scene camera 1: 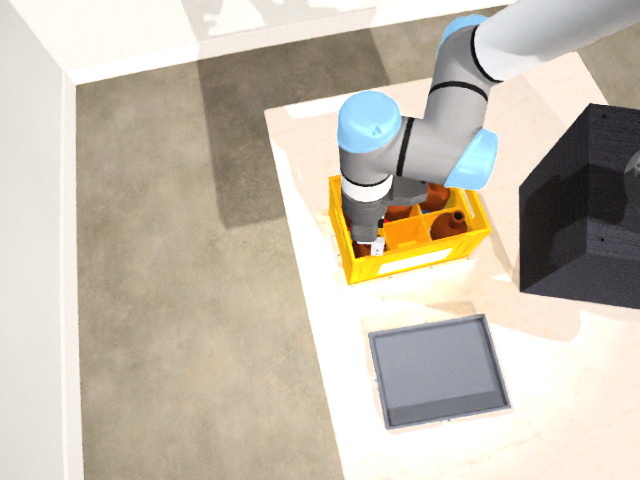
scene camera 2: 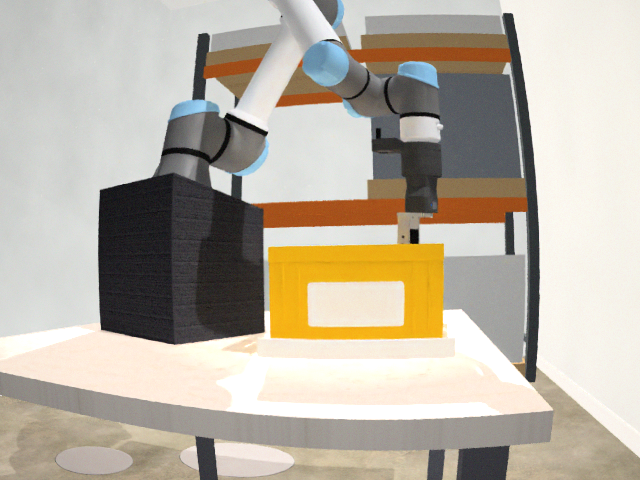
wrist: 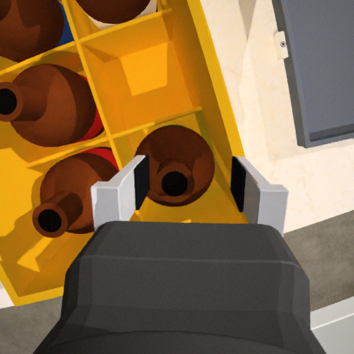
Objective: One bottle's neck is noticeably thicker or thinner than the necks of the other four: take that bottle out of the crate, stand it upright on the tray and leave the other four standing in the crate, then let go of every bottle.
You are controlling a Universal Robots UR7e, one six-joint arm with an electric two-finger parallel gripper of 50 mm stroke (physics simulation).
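Places are measured from the arm's base along level axes (x ahead, y left, z up), in metres.
Pixels of known places: gripper, fingertip midpoint: (scene camera 1: 376,239); arm's base at its link origin: (scene camera 2: 178,198).
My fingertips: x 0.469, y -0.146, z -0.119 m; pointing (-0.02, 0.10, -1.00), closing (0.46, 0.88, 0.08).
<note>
For each thing: its top centre in the pictures, then the offset to it from my fingertips. "spot": a spot on its surface instead.
- yellow crate at its top centre: (scene camera 2: 361,247) (scene camera 1: 408,203) dx -0.089, dy -0.044, dz +0.003 m
- white-labelled bottle at its top centre: (scene camera 1: 458,216) dx -0.170, dy +0.016, dz -0.010 m
- grey tray at a spot on its surface: (scene camera 1: 434,361) spot: dx -0.037, dy +0.241, dz -0.167 m
My gripper (wrist: 189,172) is open, its fingertips at the rim height of the yellow crate (scene camera 1: 413,266) (scene camera 2: 355,263) and on either side of the neck of a brown bottle (wrist: 175,145), touching neither side. That bottle stands in the corner compartment nearest the tray side. Behind the left finger in the wrist view stands a bottle with a red label (wrist: 75,192). Another red-labelled bottle (wrist: 55,105), a blue-labelled bottle (wrist: 30,30) and a white-labelled bottle (wrist: 120,7) (scene camera 1: 448,227) stand in other compartments. The grey tray (scene camera 1: 434,361) (wrist: 325,65) holds no bottle.
One crate compartment (wrist: 145,75) between the gripper's bottle and the white-labelled one is empty. The crate's walls and dividers are close around the fingers. A black block (scene camera 1: 555,206) (scene camera 2: 180,258) carries the arm's base beside the crate. The tray has a low raised rim.
</note>
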